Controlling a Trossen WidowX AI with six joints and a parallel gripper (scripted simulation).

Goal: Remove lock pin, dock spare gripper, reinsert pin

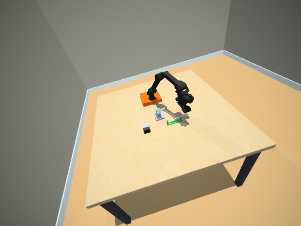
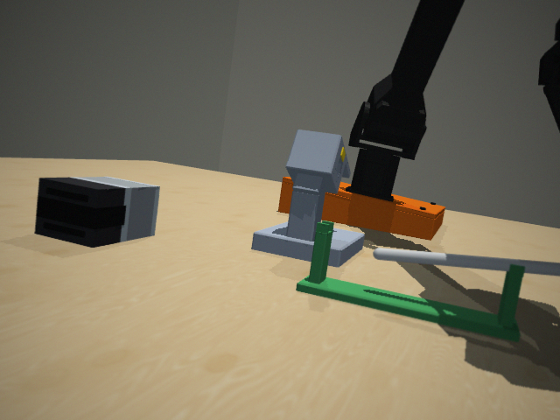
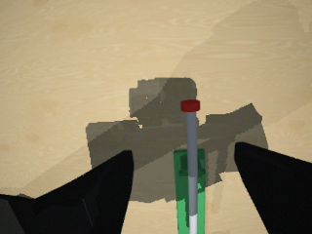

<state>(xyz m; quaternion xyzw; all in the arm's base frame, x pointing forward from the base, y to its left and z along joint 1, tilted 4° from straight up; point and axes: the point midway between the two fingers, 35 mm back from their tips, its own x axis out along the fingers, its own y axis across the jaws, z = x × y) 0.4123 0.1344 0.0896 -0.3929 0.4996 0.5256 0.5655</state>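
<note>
The green rack lies 10 mm behind my gripper tip, 100 mm to the right of it and 70 mm below it. From my gripper tip the other things lie so: grey mount 140 mm behind, 180 mm to the right, 40 mm below; spare gripper 70 mm behind, 350 mm to the right, 70 mm below.
</note>
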